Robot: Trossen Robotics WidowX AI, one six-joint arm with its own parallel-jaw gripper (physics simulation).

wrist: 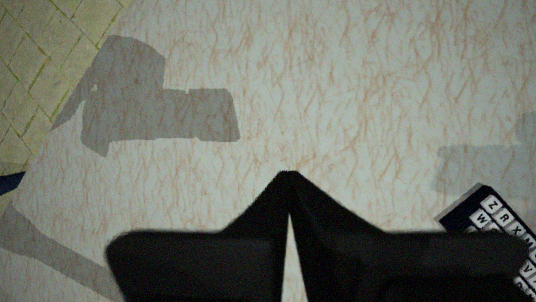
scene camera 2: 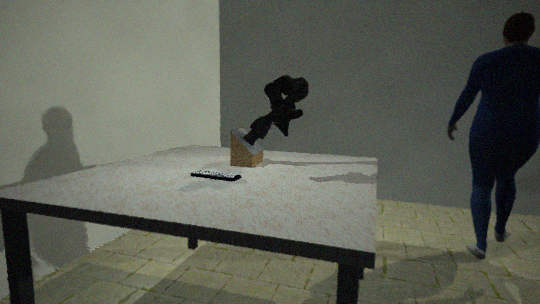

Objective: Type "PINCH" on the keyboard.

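Where they show: gripper, between the fingertips: (wrist: 287, 178) (scene camera 2: 286, 136); arm's base, origin of its link: (scene camera 2: 248, 140).
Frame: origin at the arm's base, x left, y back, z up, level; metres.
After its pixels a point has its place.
The black keyboard (scene camera 2: 216, 175) {x -0.056, y -0.350, z -0.112 m} (wrist: 461, 214) {x 0.035, y -0.341, z -0.113 m} with white keys lies flat on the table. In the wrist view one end of it shows at the lower right, with the keys Z, R, X and W readable; my right finger hides part of the rest. My gripper (scene camera 2: 286, 135) {x 0.237, y -0.286, z 0.062 m} (wrist: 287, 178) {x 0.237, y -0.286, z 0.062 m} is shut, its fingertips meeting, with nothing between them. It points down and hangs well above the table top, away from the keyboard. In the wrist view the tips are to the left of the keyboard. The keys P, I, N, C and H cannot be made out clearly.
The arm's base stands on a wooden block (scene camera 2: 244, 154) {x 0.001, y -0.095, z -0.060 m} behind the keyboard on the table (scene camera 2: 300, 210) {x 0.337, y -0.681, z -0.124 m}. A person in blue (scene camera 2: 505, 110) stands on the floor to the right, beyond the table. Shadows of the arm fall on the table top.
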